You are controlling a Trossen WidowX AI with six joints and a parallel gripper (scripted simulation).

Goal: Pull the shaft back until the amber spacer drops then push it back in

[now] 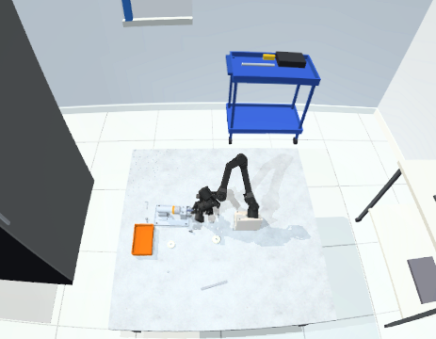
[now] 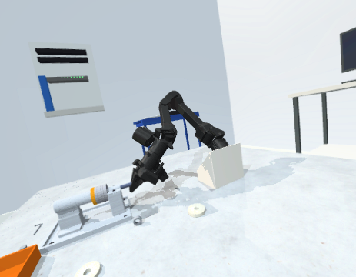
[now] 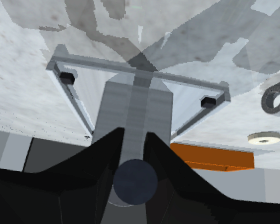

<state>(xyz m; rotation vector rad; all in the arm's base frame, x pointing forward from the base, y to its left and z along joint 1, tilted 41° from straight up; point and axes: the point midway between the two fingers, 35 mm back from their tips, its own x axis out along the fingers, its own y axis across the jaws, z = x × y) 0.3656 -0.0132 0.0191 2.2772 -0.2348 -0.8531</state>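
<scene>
My gripper tip is 90 mm short of the grey spacer, 20 mm below it and 10 mm to the right of it. The rest, counted from my gripper tip: amber spacer 110 mm ahead, 20 mm above, 10 mm to the left; orange tray 280 mm ahead, 210 mm to the left, 50 mm below.
</scene>
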